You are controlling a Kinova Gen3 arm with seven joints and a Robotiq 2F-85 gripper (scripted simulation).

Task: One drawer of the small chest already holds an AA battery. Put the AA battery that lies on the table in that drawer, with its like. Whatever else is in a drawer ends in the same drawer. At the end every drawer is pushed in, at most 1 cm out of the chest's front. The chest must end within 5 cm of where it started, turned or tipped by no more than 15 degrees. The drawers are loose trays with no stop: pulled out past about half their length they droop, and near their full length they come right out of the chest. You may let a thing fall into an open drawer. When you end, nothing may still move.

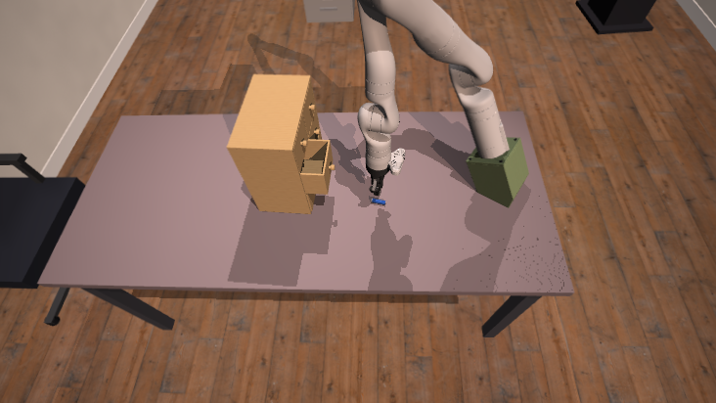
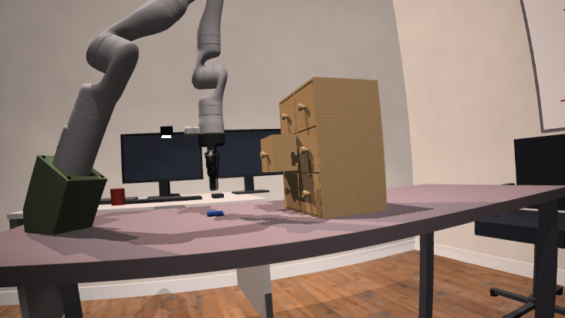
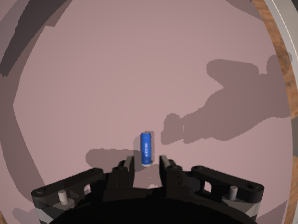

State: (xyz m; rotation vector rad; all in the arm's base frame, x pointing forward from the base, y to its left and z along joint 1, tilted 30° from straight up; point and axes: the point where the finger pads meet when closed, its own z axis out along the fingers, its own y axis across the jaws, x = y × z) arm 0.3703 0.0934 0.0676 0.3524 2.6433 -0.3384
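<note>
My gripper is now 90 mm above the blue AA battery. Round my hand: small orange thing: 190 mm ahead, 40 mm to the right, 30 mm above; then small dark object: 250 mm ahead, 90 mm to the right, 70 mm below.
</note>
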